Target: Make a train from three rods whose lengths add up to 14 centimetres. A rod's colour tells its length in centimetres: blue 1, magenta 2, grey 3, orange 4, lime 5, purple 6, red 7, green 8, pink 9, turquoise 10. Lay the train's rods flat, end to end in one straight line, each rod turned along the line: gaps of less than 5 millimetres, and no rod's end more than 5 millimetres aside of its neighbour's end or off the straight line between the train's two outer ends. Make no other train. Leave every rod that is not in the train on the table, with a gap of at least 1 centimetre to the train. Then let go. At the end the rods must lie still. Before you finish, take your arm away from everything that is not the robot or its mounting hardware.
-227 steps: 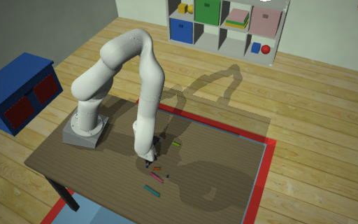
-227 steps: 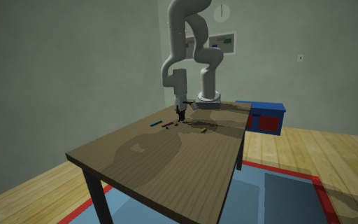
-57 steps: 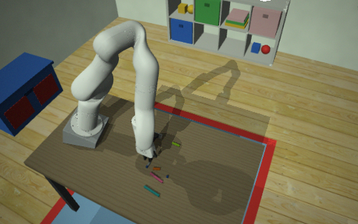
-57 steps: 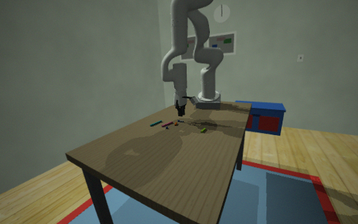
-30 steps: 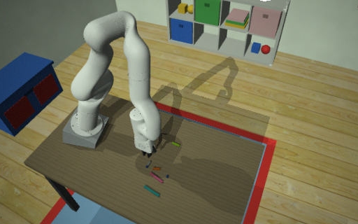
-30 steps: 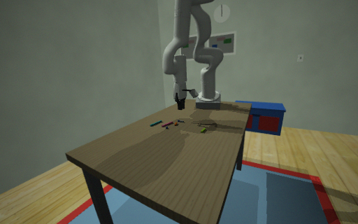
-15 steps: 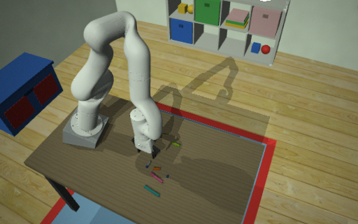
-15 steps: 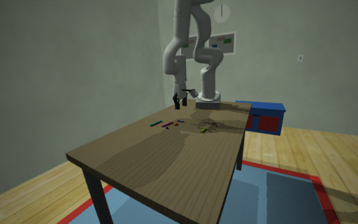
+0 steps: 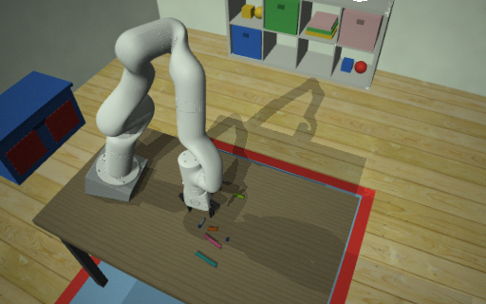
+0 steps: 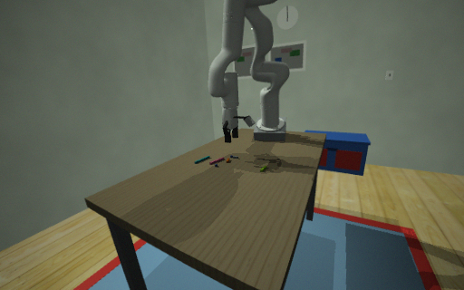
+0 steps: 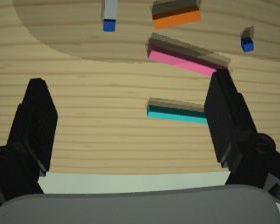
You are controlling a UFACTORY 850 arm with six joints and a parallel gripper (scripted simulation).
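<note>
Right now my hand is 6 cm short of the turquoise rod, 15 cm to the left of it and 11 cm above it. Also, from my hand: pink rod (6 cm ahead, 6 cm to the right, 11 cm below); grey rod (1 cm behind, 1 cm to the left, 11 cm below); orange rod (4 cm ahead, 1 cm to the right, 11 cm below).
</note>
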